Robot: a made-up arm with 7 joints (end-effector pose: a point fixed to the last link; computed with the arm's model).
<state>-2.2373 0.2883 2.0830 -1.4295 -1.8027 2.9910 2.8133</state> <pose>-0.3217 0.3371 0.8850 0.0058 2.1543 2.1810</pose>
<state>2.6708 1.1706 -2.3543 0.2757 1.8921 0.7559 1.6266</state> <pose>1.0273 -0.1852 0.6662 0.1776 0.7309 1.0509</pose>
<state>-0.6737 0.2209 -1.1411 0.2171 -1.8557 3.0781 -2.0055</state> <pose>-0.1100 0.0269 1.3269 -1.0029 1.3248 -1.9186</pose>
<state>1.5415 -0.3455 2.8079 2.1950 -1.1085 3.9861 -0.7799</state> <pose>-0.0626 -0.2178 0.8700 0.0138 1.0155 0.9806</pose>
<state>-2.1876 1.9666 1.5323 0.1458 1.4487 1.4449 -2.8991</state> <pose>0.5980 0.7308 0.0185 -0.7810 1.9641 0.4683</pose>
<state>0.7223 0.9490 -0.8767 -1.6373 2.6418 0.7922 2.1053</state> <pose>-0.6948 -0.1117 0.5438 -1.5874 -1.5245 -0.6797</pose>
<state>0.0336 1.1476 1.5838 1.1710 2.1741 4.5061 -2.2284</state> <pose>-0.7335 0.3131 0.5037 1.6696 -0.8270 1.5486</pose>
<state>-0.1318 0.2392 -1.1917 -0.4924 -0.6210 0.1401 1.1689</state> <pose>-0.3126 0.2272 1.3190 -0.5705 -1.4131 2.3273</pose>
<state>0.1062 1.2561 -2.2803 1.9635 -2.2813 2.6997 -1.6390</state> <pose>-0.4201 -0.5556 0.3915 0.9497 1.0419 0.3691</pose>
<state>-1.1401 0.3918 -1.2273 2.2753 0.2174 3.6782 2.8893</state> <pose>-0.3499 -0.1394 0.6796 0.4408 -0.6212 -2.6128</pose>
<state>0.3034 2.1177 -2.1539 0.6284 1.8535 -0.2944 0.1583</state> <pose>-0.5749 -0.6829 -0.1913 0.5891 0.0798 -1.9705</pose>
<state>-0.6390 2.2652 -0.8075 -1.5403 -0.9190 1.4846 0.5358</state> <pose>0.0481 0.3304 -0.0753 -2.5792 -0.0688 -1.1719</pose>
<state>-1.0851 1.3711 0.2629 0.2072 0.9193 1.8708 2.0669</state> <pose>-0.5267 0.7809 0.7077 -0.5658 -1.2009 -0.7041</pose>
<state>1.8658 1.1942 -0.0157 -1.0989 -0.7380 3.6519 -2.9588</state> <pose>0.3092 -0.6836 0.3152 1.8107 -1.4856 -2.0057</pose>
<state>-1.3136 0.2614 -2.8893 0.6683 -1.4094 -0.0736 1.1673</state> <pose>-0.3208 0.4481 1.3217 -2.1310 -0.3168 -1.5658</pose>
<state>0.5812 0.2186 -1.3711 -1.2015 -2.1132 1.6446 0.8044</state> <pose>-0.2390 0.2805 1.0525 -1.1513 -0.4497 0.7477</pose>
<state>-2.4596 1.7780 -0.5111 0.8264 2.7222 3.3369 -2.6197</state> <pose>0.5937 0.6165 0.5654 -0.8415 -0.9816 1.2587</pose>
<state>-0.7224 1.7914 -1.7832 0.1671 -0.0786 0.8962 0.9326</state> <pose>-0.8553 0.6016 0.1351 -2.1634 -0.9392 1.5883</pose>
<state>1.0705 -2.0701 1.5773 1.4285 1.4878 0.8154 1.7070</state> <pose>-0.1684 0.6600 0.1363 -0.0292 -1.0966 -1.7303</pose>
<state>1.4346 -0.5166 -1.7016 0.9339 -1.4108 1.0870 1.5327</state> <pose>0.5300 0.4636 1.1726 1.0572 -0.1877 2.3412</pose>
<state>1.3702 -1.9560 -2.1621 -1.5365 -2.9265 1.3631 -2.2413</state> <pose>-0.1086 0.4309 -0.2065 0.1255 -1.9951 0.1653</pose>
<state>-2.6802 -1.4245 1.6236 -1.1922 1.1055 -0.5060 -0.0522</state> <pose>-0.9445 0.1108 0.5581 0.4876 -0.5861 2.3531</pose>
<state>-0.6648 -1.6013 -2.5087 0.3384 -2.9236 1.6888 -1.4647</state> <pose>0.5418 -0.8796 0.4268 1.3564 -0.2731 1.3766</pose>
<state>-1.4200 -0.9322 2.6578 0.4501 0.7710 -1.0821 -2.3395</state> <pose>0.0948 -0.5612 1.2027 -1.5906 2.0856 1.5114</pose>
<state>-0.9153 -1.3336 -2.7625 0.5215 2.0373 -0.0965 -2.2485</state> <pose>0.2826 -0.9138 0.8784 2.2850 1.0054 -0.8491</pose>
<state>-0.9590 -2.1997 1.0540 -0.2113 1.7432 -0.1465 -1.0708</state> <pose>0.4943 -0.7996 -0.1622 -0.5021 0.4585 -2.0217</pose>
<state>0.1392 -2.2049 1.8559 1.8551 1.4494 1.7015 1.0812</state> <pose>0.3048 0.3975 0.2606 0.2885 -1.7733 -2.3616</pose>
